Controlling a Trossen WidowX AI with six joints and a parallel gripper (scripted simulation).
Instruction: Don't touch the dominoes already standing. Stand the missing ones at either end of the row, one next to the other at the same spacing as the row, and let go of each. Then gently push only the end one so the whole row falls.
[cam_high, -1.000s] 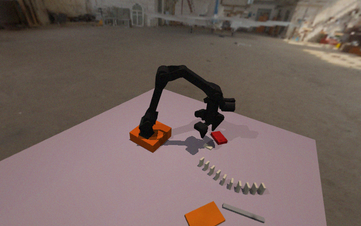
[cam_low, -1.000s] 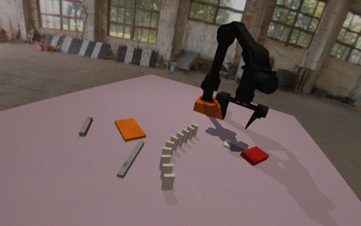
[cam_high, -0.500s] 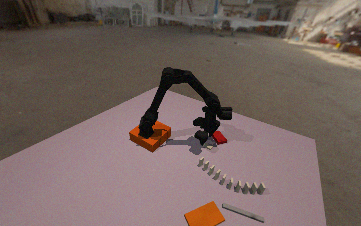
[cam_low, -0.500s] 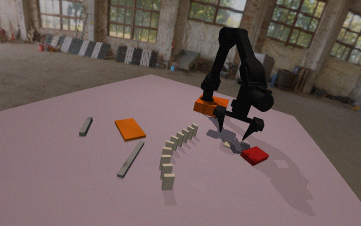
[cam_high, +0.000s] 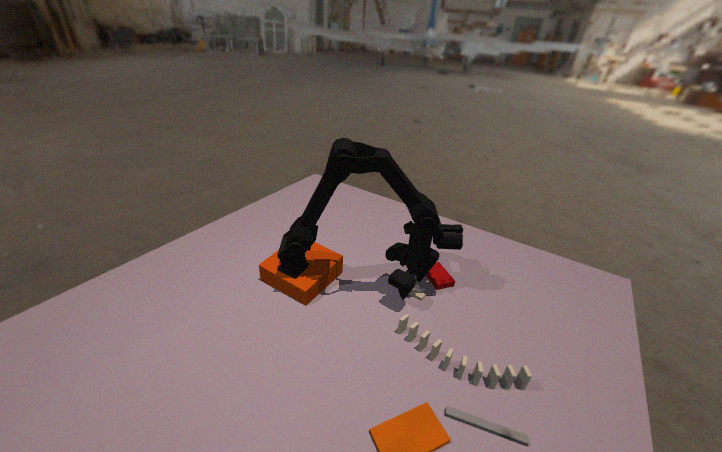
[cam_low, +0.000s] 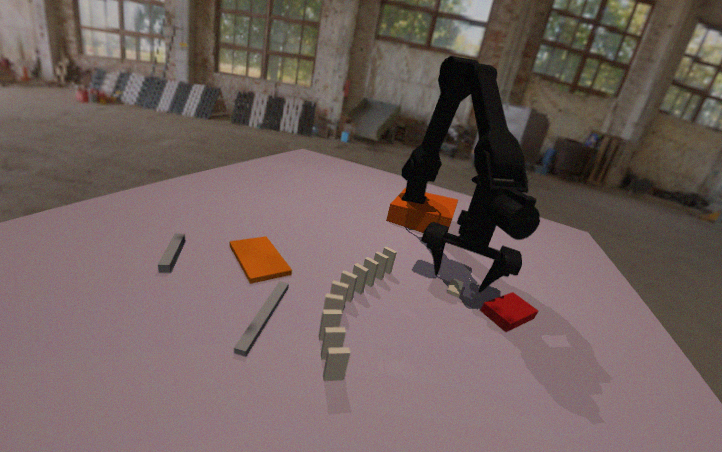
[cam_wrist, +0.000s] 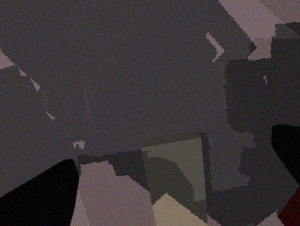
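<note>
Now: gripper tip 50 mm short of the red block and 100 mm to the right of it. From my gripper tip the other things lie so: short grey bar: 230 mm ahead, 500 mm to the right; orange flat plate: 150 mm ahead, 370 mm to the right.
</note>
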